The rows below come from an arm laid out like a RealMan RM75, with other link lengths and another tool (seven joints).
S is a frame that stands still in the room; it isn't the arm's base.
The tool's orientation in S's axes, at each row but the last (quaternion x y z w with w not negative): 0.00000 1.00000 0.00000 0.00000; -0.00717 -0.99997 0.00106 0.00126; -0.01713 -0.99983 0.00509 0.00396; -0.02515 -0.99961 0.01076 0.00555; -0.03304 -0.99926 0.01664 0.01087; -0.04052 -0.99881 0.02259 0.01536; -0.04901 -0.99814 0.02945 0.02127
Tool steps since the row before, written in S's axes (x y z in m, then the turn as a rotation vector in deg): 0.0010 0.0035 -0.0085 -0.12 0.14 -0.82; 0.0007 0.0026 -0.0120 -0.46 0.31 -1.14; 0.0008 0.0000 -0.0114 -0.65 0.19 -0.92; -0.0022 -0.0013 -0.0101 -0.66 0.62 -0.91; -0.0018 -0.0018 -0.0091 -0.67 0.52 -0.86; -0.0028 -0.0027 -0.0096 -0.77 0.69 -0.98; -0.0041 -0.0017 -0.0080 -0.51 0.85 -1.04
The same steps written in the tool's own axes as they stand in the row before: -0.0010 0.0035 0.0085 0.12 0.14 0.82; -0.0007 0.0026 0.0120 0.46 0.31 1.14; -0.0009 0.0001 0.0114 0.65 0.18 0.92; 0.0020 -0.0012 0.0102 0.68 0.61 0.90; 0.0015 -0.0016 0.0092 0.69 0.50 0.86; 0.0023 -0.0025 0.0098 0.80 0.67 0.97; 0.0036 -0.0016 0.0083 0.55 0.86 1.01
